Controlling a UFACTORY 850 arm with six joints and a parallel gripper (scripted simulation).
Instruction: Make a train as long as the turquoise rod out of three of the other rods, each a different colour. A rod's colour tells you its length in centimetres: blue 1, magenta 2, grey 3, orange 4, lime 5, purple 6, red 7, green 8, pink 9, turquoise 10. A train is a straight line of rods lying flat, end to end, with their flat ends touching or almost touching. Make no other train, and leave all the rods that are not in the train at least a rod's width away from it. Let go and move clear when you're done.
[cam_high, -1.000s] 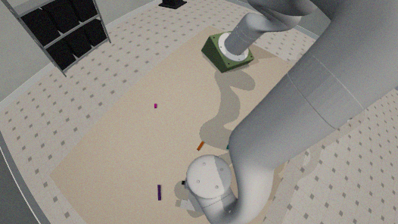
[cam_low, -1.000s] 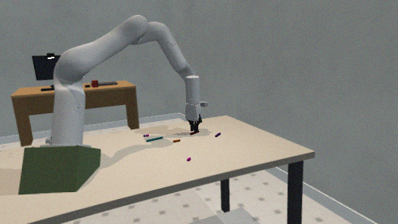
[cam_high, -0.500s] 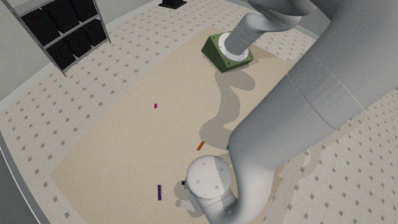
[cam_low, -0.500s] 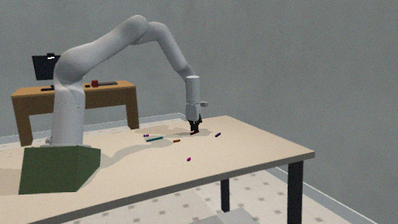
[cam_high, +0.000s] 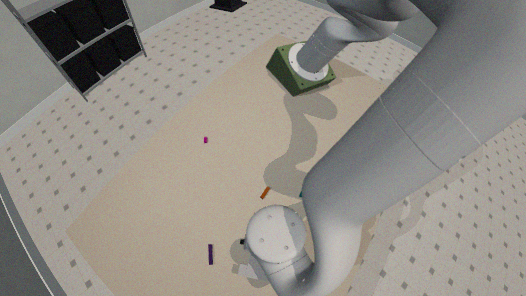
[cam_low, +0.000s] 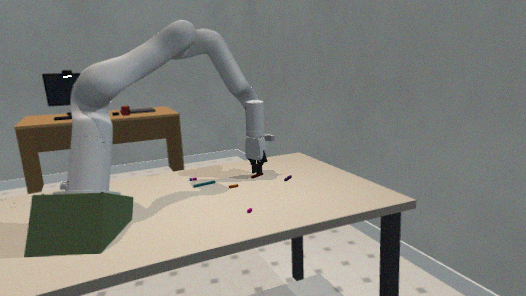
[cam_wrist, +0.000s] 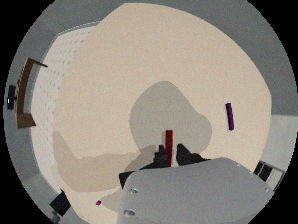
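My gripper is now 3 cm above the red rod. Round my hand: purple rod: 12 cm to the right, 9 cm ahead, 3 cm below; then turquoise rod: 25 cm behind, 3 cm to the left, 3 cm below; then orange rod: 16 cm behind, 7 cm to the right, 3 cm below.
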